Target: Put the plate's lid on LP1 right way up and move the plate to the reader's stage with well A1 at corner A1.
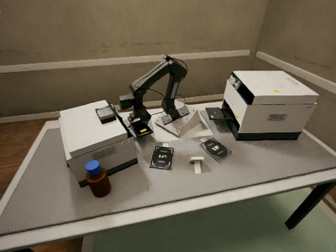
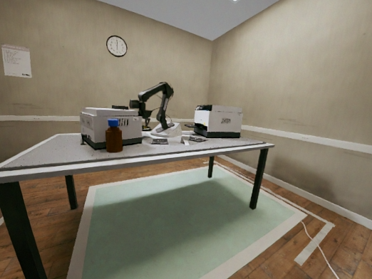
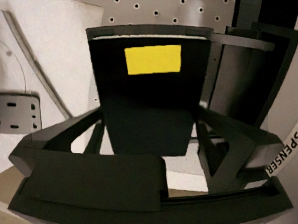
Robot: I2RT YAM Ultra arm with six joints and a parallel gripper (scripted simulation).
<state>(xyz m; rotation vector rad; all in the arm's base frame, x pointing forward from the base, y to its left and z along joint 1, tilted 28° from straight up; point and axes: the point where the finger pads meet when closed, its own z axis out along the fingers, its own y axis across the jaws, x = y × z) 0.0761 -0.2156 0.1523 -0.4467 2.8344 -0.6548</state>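
The lid lies right at my hand. From my hand the other things lie so: clear well plate: 10 mm below; brown capped bottle: 320 mm ahead, 250 mm to the right, 20 mm above; LP1 pad: 210 mm ahead, 80 mm to the left, 90 mm below.
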